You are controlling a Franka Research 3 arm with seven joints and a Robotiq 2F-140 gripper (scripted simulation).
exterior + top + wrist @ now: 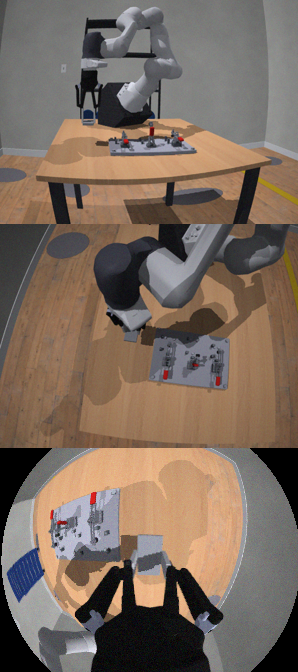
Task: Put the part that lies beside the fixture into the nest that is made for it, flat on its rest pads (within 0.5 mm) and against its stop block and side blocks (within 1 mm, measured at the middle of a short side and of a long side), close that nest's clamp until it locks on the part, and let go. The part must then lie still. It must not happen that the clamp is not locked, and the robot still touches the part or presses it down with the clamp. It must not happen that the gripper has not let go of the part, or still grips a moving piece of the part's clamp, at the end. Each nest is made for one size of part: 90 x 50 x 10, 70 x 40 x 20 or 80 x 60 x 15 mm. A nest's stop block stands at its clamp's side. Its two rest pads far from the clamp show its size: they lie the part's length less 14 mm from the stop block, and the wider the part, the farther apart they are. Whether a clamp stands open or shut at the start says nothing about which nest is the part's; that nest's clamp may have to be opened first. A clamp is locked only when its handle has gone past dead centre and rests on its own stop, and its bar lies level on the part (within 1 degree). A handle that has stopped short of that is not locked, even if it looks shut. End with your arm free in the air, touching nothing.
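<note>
Right now the grey part is 30 mm below my hand. Also, from my hand: grey fixture plate: 270 mm to the left, 120 mm below, 20 mm behind.
</note>
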